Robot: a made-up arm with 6 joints.
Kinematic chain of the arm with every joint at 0, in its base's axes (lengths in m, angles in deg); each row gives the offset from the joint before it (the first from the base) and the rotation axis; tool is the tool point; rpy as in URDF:
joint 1: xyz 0 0 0.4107 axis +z
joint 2: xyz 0 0 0 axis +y
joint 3: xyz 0.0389 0 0.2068 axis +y
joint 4: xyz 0.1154 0 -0.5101 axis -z
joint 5: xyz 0 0 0 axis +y
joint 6: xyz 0.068 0 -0.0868 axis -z
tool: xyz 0 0 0 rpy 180 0 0
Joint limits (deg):
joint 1: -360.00..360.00
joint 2: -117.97..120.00
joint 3: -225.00..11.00
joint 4: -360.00..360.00
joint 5: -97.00..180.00
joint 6: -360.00..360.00
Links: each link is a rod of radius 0.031 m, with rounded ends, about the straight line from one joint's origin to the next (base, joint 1, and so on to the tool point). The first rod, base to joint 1, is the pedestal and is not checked.
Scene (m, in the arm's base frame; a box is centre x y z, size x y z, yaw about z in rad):
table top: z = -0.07
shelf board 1: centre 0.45 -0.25 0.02 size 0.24 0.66 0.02 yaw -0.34
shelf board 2: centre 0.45 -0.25 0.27 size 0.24 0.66 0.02 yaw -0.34
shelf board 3: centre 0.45 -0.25 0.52 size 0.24 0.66 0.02 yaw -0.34
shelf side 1: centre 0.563 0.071 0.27 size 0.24 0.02 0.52 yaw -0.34
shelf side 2: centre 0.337 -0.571 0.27 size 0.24 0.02 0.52 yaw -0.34
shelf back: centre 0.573 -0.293 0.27 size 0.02 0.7 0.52 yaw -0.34
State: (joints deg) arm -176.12 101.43 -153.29 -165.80 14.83 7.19
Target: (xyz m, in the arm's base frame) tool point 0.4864 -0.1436 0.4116
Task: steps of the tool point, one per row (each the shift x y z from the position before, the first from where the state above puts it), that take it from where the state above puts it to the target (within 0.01 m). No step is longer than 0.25 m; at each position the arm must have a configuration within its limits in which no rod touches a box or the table.
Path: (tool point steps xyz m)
1: -0.0115 -0.1301 0.0681
2: 0.0418 -0.1384 0.0768
3: 0.0991 -0.1228 0.0744
4: 0.1466 -0.0814 0.0623
5: 0.1709 -0.0215 0.0433
6: 0.2231 -0.0003 0.0514
7: 0.1828 0.0862 0.0342
8: 0.1134 0.1366 0.0153
9: 0.0393 0.1448 -0.0039
10: -0.0171 0.1193 -0.0219
11: 0.0531 -0.0092 0.0180
12: 0.0560 -0.0170 0.0065
13: 0.0556 -0.0230 -0.0060
14: 0.0520 -0.0274 -0.0185

